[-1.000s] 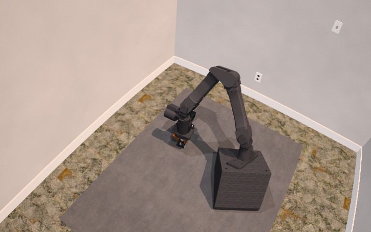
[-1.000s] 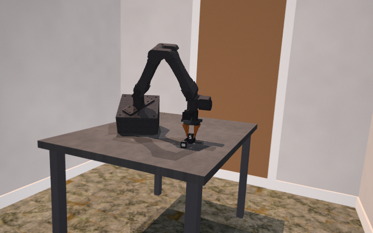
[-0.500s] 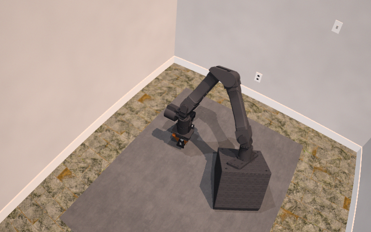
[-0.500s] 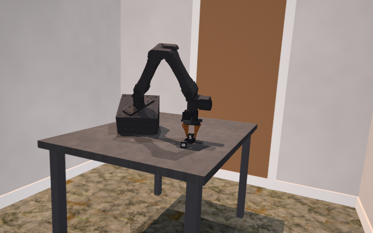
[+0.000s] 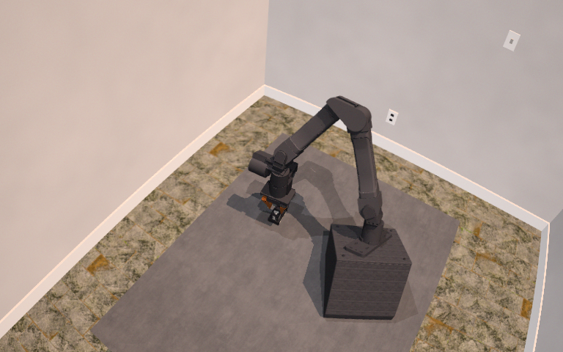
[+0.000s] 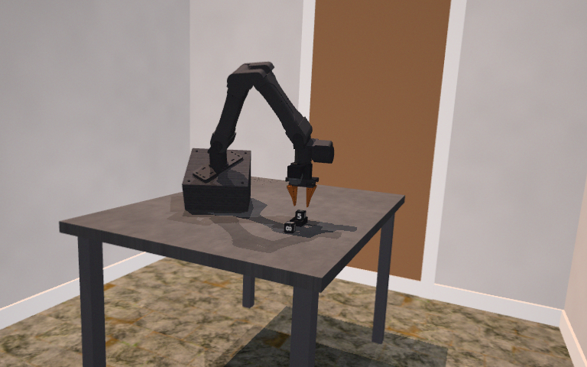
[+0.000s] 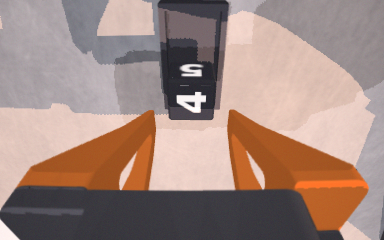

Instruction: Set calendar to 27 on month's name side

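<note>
The black cube lies 40 mm below my hand. The rest, counted from my hand: black digit cube: 120 mm to the right, 50 mm below, 30 mm ahead; then black tray: 50 mm below, 20 mm to the right.
</note>
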